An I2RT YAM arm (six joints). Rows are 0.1 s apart.
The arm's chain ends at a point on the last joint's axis. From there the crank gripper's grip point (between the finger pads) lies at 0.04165 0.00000 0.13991 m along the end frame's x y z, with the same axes.
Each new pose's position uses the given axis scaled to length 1; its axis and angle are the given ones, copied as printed.
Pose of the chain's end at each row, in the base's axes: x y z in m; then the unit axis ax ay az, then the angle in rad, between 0 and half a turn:
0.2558 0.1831 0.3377 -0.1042 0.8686 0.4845 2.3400
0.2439 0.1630 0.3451 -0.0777 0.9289 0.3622 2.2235
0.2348 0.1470 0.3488 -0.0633 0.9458 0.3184 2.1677
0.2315 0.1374 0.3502 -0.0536 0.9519 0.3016 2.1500
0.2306 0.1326 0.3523 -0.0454 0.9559 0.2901 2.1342
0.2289 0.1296 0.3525 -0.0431 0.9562 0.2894 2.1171
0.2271 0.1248 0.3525 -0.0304 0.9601 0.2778 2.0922
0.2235 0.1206 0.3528 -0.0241 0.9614 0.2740 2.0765
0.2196 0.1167 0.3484 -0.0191 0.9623 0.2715 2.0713
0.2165 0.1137 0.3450 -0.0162 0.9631 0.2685 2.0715
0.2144 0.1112 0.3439 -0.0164 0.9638 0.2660 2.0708
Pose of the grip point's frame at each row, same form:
0.3029 0.3015 0.2665 -0.1042 0.8686 0.4845 2.3400
0.3159 0.2544 0.2570 -0.0777 0.9289 0.3622 2.2235
0.3167 0.2272 0.2584 -0.0633 0.9458 0.3184 2.1677
0.3168 0.2131 0.2591 -0.0536 0.9519 0.3016 2.1500
0.3187 0.2049 0.2611 -0.0454 0.9559 0.2901 2.1342
0.3190 0.2013 0.2628 -0.0431 0.9562 0.2894 2.1171
0.3211 0.1926 0.2638 -0.0304 0.9601 0.2778 2.0922
0.3197 0.1868 0.2652 -0.0241 0.9614 0.2740 2.0765
0.3167 0.1819 0.2610 -0.0191 0.9623 0.2715 2.0713
0.3138 0.1781 0.2573 -0.0162 0.9631 0.2685 2.0715
0.3119 0.1750 0.2560 -0.0164 0.9638 0.2660 2.0708

